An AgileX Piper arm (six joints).
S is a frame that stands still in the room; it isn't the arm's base.
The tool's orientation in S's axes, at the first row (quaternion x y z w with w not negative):
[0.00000, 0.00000, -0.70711, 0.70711]
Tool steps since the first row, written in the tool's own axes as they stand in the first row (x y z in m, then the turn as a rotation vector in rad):
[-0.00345, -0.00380, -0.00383, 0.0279, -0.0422, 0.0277]
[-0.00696, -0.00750, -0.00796, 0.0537, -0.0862, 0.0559]
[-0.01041, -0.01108, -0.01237, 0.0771, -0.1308, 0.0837]
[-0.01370, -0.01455, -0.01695, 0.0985, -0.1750, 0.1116]
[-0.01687, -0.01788, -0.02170, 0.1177, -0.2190, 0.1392]
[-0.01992, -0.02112, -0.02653, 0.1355, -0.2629, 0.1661]
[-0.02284, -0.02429, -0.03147, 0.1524, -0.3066, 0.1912]
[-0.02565, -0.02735, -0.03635, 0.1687, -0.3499, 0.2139]
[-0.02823, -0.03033, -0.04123, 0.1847, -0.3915, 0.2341]
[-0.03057, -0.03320, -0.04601, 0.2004, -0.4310, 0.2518]
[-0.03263, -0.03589, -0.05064, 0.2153, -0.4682, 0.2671]
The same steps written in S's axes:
[-0.00380, 0.00345, -0.00383, -0.0422, -0.0279, 0.0277]
[-0.00750, 0.00696, -0.00796, -0.0862, -0.0537, 0.0559]
[-0.01108, 0.01041, -0.01237, -0.1308, -0.0771, 0.0837]
[-0.01455, 0.01370, -0.01695, -0.1750, -0.0985, 0.1116]
[-0.01788, 0.01687, -0.02170, -0.2190, -0.1177, 0.1392]
[-0.02112, 0.01992, -0.02653, -0.2629, -0.1355, 0.1661]
[-0.02429, 0.02284, -0.03147, -0.3066, -0.1524, 0.1912]
[-0.02735, 0.02565, -0.03635, -0.3499, -0.1687, 0.2139]
[-0.03033, 0.02823, -0.04123, -0.3915, -0.1847, 0.2341]
[-0.03320, 0.03057, -0.04601, -0.4310, -0.2004, 0.2518]
[-0.03589, 0.03263, -0.05064, -0.4682, -0.2153, 0.2671]

